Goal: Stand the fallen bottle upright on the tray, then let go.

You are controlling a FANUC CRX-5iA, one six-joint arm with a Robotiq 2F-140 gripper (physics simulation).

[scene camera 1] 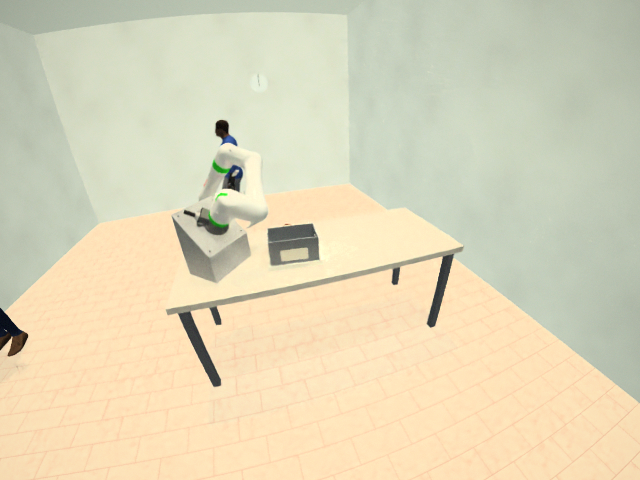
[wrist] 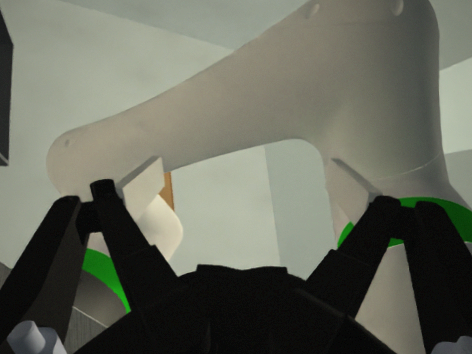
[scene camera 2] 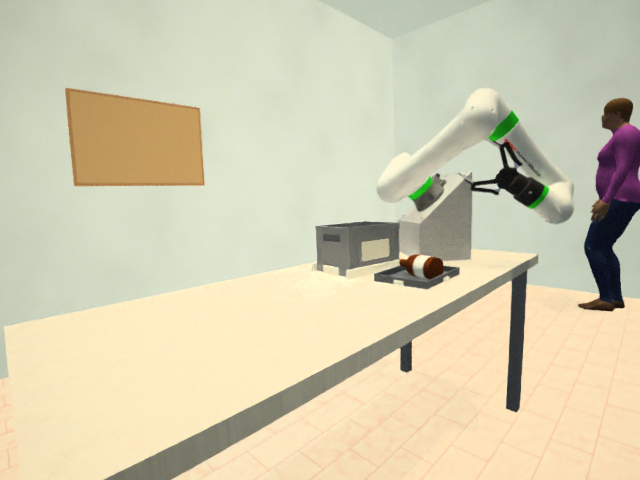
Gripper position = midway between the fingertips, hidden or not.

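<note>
There's a brown bottle (scene camera 2: 428,267) to be seen, but in the wrist view that bottle is out of frame. As for the gripper (scene camera 2: 470,155), you get it in the wrist view as well, the gripper (wrist: 244,172) that is.
</note>
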